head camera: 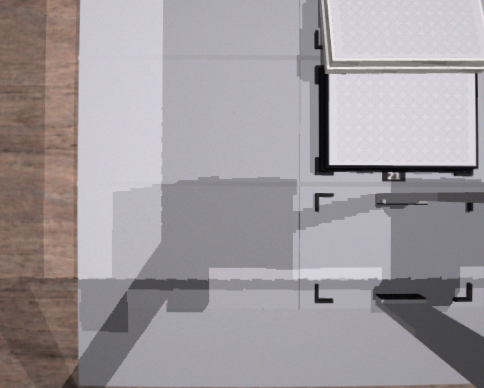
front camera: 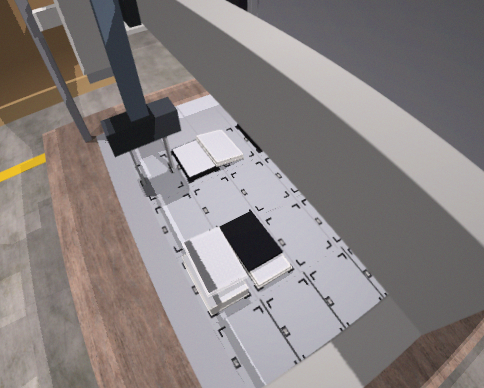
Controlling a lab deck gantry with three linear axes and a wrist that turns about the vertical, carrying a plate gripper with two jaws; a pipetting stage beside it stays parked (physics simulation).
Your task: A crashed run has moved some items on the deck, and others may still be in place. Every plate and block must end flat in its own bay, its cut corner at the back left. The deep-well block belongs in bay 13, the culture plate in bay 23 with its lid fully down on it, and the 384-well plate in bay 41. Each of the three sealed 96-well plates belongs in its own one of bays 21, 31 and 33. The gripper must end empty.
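Where they show: gripper, fingertip midpoint: (head camera: 397, 249) (front camera: 157, 174); robot's base, link origin: (head camera: 318, 298).
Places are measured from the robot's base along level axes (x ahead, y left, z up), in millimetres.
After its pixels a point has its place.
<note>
My gripper (front camera: 157, 176) @[x 64, y 43, z 7 mm] (head camera: 400, 248) @[x 64, y 43, z 7 mm] is open and empty above the bay in front of bay 21. A white-topped sealed plate with a black base (front camera: 196, 159) @[x 76, y 153, z 14 mm] (head camera: 400, 120) @[x 62, y 147, z 14 mm] lies in bay 21. Another sealed plate (front camera: 220, 145) @[x 69, y 231, z 21 mm] (head camera: 407, 30) @[x 62, y 214, z 24 mm] lies askew behind it, in the bay 31 area, its front edge over the bay 21 plate's rear edge. In the front view, a white plate (front camera: 212, 257) @[x 370, y 53, z 56 mm] sits askew on the deep-well block (front camera: 231, 302) @[x 455, y 46, z 14 mm] in the near left bay. Beside it, a black lid (front camera: 250, 240) @[x 359, y 148, z 18 mm] lies shifted on the culture plate (front camera: 272, 271) @[x 442, y 150, z 14 mm], whose near end is uncovered. The 384-well plate is mostly hidden.
A large grey beam (front camera: 320, 150) crosses the front view and hides the deck's rear side. The grey pipetting stage (front camera: 82, 37) stands beyond the deck's far end. A black edge (front camera: 248, 137) @[x 69, y 322, z 9 mm] shows beside the beam, behind the askew plate. The wooden table border (front camera: 95, 280) @[x 263, y -191, z -10 mm] (head camera: 37, 150) @[x -246, y 126, z -10 mm] runs beside the deck.
</note>
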